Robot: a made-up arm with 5 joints.
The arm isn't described. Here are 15 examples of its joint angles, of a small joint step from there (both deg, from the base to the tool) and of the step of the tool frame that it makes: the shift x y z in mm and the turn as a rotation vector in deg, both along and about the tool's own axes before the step.
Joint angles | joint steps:
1: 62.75 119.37 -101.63 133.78 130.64 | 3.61 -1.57 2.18 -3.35 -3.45
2: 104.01 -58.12 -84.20 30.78 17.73 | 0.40 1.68 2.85 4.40 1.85
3: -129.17 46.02 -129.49 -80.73 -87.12 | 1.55 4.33 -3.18 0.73 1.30
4: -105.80 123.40 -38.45 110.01 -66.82 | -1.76 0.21 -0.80 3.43 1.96
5: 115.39 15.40 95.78 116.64 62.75 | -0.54 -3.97 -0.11 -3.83 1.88
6: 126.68 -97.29 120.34 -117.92 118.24 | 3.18 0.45 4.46 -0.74 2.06
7: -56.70 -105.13 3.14 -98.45 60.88 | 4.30 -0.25 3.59 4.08 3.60
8: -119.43 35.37 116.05 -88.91 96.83 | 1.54 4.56 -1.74 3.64 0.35
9: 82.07 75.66 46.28 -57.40 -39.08 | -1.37 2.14 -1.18 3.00 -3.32
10: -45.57 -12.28 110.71 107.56 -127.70 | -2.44 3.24 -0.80 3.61 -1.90
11: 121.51 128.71 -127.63 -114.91 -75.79 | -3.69 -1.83 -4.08 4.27 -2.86
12: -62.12 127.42 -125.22 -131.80 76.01 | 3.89 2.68 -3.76 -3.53 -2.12
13: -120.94 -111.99 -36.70 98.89 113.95 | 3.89 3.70 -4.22 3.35 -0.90
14: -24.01 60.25 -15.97 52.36 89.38 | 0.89 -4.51 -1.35 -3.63 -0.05
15: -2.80 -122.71 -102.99 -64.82 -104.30 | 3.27 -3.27 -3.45 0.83 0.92
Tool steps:
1: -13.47 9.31 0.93 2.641 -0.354 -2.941
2: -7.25 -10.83 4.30 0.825 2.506 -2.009
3: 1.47 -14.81 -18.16 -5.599 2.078 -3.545
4: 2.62 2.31 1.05 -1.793 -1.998 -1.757
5: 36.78 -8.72 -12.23 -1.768 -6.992 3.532
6: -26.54 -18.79 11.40 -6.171 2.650 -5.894
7: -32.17 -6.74 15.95 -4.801 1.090 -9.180
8: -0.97 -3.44 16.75 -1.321 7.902 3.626
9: 3.22 14.67 -5.98 4.456 -2.658 -3.982
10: -6.24 -7.61 4.67 5.497 -4.503 3.681
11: 0.50 6.39 -8.11 2.778 -6.659 -2.838
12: 42.37 26.06 -23.87 7.036 -5.670 6.392
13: -7.40 -21.27 3.94 -2.654 2.396 -0.308
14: -2.24 33.61 -6.64 2.154 -2.838 -4.425
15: 14.21 10.71 6.75 1.115 -3.852 -0.910
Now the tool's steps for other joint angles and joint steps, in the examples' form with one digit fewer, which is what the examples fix.
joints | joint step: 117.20 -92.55 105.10 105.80 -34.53 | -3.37 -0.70 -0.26 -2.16 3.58
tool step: 2.2 -18.0 -4.5 -2.99 -1.51 4.29
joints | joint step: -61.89 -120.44 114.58 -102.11 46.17 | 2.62 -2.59 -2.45 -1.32 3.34
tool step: 8.1 -5.3 -2.5 -3.52 -2.97 3.05
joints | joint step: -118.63 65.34 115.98 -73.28 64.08 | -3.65 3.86 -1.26 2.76 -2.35
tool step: -17.0 18.5 11.0 0.22 3.70 -5.16
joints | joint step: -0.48 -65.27 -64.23 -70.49 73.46 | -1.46 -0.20 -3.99 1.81 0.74
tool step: 12.0 1.1 8.0 -2.15 3.58 4.32
